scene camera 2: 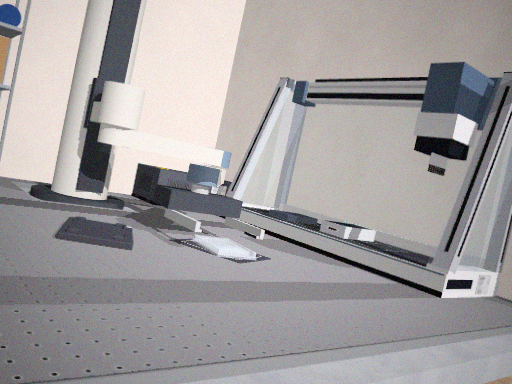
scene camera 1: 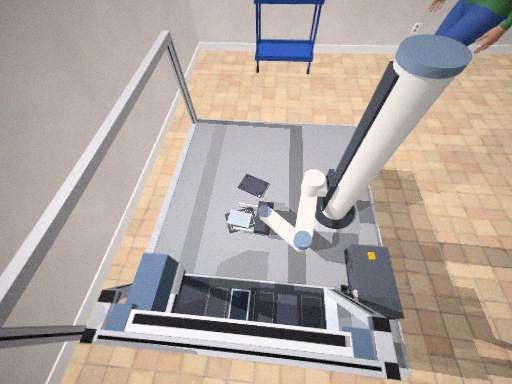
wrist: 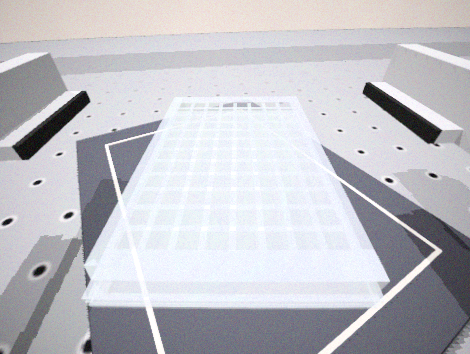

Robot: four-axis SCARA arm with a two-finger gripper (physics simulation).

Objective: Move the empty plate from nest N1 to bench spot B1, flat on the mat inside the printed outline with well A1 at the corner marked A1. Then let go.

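Pixels of known places: gripper, fingertip midpoint: (scene camera 2: 231,231) (scene camera 1: 236,215) (wrist: 228,72); arm's base at its link origin: (scene camera 2: 77,201) (scene camera 1: 332,209).
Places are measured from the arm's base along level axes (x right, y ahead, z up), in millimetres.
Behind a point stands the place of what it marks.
The clear, pale plate (scene camera 1: 240,218) @(x -115, y 547, z 28 mm) (scene camera 2: 225,247) @(x -93, y 588, z 28 mm) (wrist: 235,200) @(x -117, y 521, z 29 mm) lies on the dark mat (scene camera 2: 182,241) @(x -50, y 499, z 15 mm) (wrist: 250,330) @(x -118, y 485, z 15 mm). It is turned relative to the printed white outline (wrist: 410,276) @(x -63, y 492, z 15 mm) and crosses its lines. The A1 mark does not show in the wrist view, and I cannot tell which corner is well A1. Nest N1 (scene camera 1: 254,185) @(x 122, y 487, z 25 mm) (scene camera 2: 95,233) @(x 147, y 539, z 25 mm), a dark grey block, holds no plate. My gripper (scene camera 1: 237,217) @(x -113, y 569, z 58 mm) (scene camera 2: 230,231) @(x -113, y 569, z 58 mm) (wrist: 228,72) @(x -113, y 569, z 58 mm) is open and empty. It is low over the bench, its fingers spread wide on either side of the plate with gaps, seemingly a little above it.
The gantry machine (scene camera 1: 240,327) @(x -639, y 439, z 521 mm) (scene camera 2: 345,255) @(x -450, y 591, z 30 mm) with its deck stands along one side of the bench. A dark box (scene camera 1: 374,280) @(x -412, y -112, z 128 mm) stands near the arm's column (scene camera 1: 387,140) @(x -74, y 12, z 658 mm) (scene camera 2: 80,100) @(x 60, y 45, z 270 mm). A blue cart (scene camera 1: 285,51) and a person (scene camera 1: 462,25) are beyond the bench.
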